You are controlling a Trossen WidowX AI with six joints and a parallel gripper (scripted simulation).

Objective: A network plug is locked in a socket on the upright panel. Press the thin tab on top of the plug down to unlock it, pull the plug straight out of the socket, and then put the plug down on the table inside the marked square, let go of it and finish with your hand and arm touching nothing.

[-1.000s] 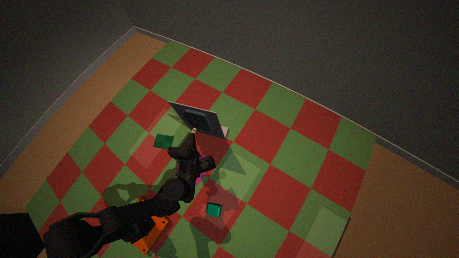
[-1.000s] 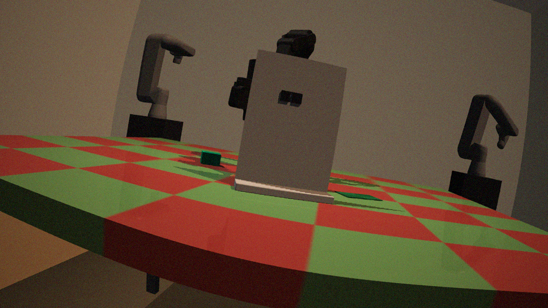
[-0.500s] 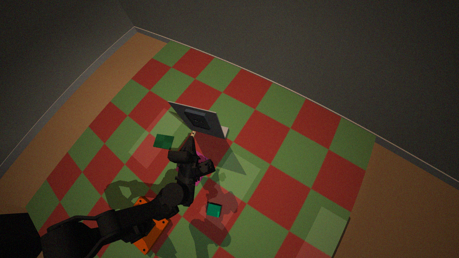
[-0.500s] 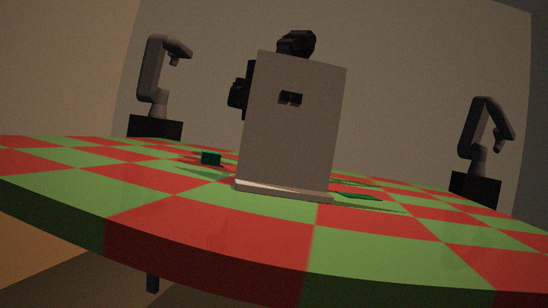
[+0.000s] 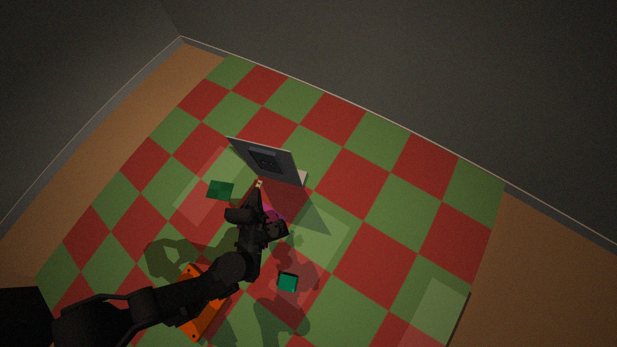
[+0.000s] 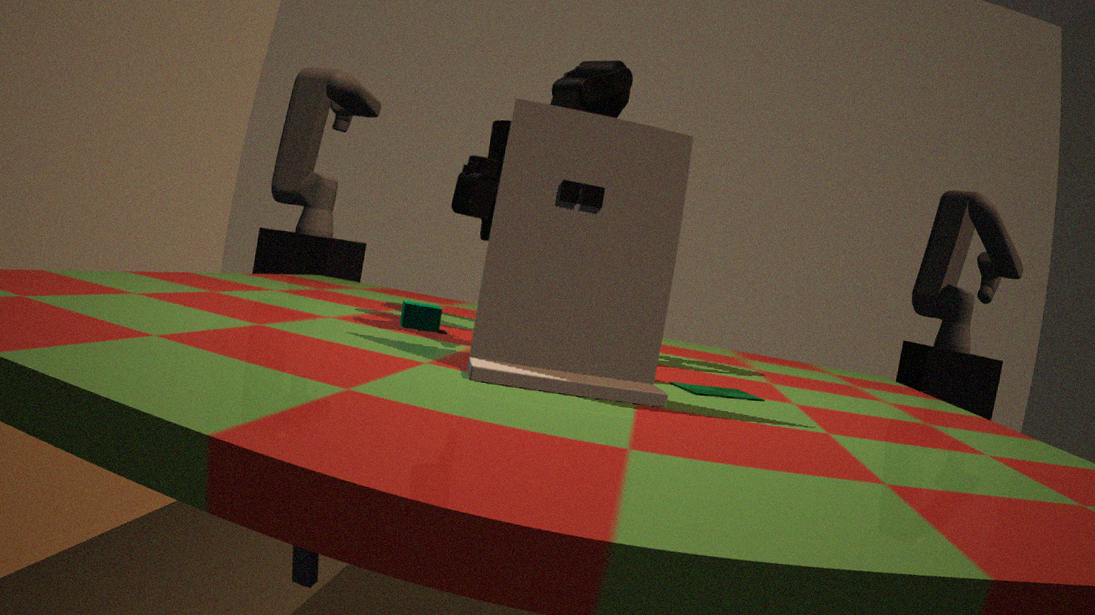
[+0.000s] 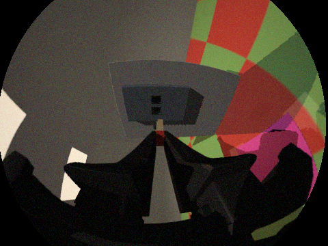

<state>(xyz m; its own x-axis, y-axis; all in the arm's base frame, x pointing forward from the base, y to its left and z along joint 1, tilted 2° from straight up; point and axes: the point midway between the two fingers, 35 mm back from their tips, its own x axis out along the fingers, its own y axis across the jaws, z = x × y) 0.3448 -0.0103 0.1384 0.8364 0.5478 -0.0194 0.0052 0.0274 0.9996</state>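
Now: gripper tip 170 mm above the magenta marked square, 70 mm past it and 10 mm to the left of it. The rest, counted from my gripper tip: flat green patch (190 mm to the left, 170 mm below, 80 mm behind); grey upright panel (80 mm ahead, 60 mm below, 30 mm to the left); green cube (180 mm to the right, 160 mm behind, 150 mm below).
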